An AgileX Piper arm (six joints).
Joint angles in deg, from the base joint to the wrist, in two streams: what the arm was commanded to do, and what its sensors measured. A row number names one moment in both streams.
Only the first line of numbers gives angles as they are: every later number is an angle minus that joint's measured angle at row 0.
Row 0, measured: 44.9 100.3 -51.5 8.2 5.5 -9.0
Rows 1 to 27, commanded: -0.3 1.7 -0.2 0.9 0.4 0.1; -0.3 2.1 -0.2 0.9 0.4 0.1; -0.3 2.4 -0.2 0.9 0.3 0.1; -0.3 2.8 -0.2 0.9 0.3 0.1; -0.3 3.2 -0.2 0.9 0.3 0.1; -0.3 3.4 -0.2 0.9 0.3 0.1; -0.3 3.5 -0.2 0.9 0.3 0.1; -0.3 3.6 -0.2 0.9 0.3 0.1; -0.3 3.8 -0.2 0.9 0.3 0.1; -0.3 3.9 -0.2 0.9 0.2 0.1; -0.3 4.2 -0.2 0.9 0.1 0.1; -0.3 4.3 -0.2 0.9 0.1 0.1; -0.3 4.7 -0.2 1.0 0.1 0.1; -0.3 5.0 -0.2 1.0 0.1 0.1; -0.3 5.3 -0.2 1.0 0.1 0.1; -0.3 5.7 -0.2 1.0 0.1 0.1; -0.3 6.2 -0.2 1.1 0.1 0.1; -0.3 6.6 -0.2 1.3 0.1 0.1; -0.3 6.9 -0.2 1.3 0.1 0.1; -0.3 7.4 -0.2 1.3 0.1 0.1; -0.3 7.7 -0.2 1.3 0.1 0.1; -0.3 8.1 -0.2 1.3 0.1 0.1; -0.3 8.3 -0.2 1.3 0.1 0.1; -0.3 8.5 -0.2 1.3 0.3 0.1; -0.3 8.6 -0.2 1.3 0.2 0.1; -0.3 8.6 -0.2 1.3 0.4 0.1; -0.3 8.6 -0.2 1.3 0.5 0.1
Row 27, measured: 0.0 5.9 -1.1 1.3 -4.4 0.1
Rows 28 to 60, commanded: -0.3 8.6 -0.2 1.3 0.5 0.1; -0.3 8.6 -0.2 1.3 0.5 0.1; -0.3 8.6 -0.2 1.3 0.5 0.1; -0.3 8.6 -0.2 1.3 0.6 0.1; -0.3 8.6 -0.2 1.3 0.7 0.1; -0.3 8.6 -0.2 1.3 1.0 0.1; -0.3 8.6 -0.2 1.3 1.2 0.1; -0.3 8.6 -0.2 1.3 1.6 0.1; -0.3 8.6 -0.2 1.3 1.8 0.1; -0.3 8.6 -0.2 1.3 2.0 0.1; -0.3 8.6 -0.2 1.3 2.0 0.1; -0.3 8.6 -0.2 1.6 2.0 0.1; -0.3 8.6 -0.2 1.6 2.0 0.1; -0.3 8.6 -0.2 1.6 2.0 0.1; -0.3 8.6 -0.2 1.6 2.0 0.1; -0.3 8.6 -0.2 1.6 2.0 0.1; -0.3 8.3 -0.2 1.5 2.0 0.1; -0.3 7.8 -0.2 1.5 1.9 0.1; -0.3 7.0 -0.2 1.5 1.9 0.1; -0.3 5.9 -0.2 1.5 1.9 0.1; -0.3 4.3 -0.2 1.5 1.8 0.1; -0.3 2.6 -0.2 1.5 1.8 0.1; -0.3 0.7 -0.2 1.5 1.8 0.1; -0.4 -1.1 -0.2 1.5 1.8 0.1; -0.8 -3.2 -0.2 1.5 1.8 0.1; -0.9 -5.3 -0.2 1.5 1.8 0.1; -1.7 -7.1 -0.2 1.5 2.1 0.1; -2.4 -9.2 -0.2 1.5 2.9 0.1; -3.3 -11.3 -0.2 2.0 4.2 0.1; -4.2 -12.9 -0.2 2.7 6.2 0.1; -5.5 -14.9 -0.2 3.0 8.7 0.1; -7.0 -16.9 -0.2 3.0 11.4 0.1; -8.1 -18.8 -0.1 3.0 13.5 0.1
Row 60, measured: -3.9 -12.1 -0.3 2.5 5.5 0.1
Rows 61 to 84, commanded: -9.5 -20.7 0.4 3.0 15.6 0.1; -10.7 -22.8 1.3 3.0 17.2 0.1; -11.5 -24.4 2.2 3.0 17.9 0.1; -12.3 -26.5 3.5 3.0 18.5 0.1; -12.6 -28.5 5.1 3.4 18.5 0.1; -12.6 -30.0 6.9 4.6 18.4 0.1; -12.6 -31.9 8.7 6.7 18.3 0.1; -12.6 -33.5 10.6 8.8 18.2 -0.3; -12.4 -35.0 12.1 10.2 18.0 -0.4; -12.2 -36.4 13.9 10.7 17.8 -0.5; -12.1 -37.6 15.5 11.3 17.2 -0.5; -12.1 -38.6 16.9 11.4 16.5 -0.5; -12.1 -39.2 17.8 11.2 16.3 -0.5; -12.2 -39.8 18.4 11.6 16.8 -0.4; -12.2 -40.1 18.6 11.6 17.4 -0.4; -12.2 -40.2 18.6 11.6 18.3 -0.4; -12.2 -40.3 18.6 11.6 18.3 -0.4; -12.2 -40.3 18.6 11.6 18.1 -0.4; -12.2 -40.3 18.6 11.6 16.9 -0.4; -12.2 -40.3 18.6 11.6 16.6 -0.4; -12.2 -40.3 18.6 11.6 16.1 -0.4; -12.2 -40.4 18.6 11.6 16.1 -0.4; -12.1 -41.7 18.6 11.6 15.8 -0.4; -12.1 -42.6 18.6 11.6 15.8 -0.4
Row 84, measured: -12.2 -40.2 18.4 11.6 17.1 0.0
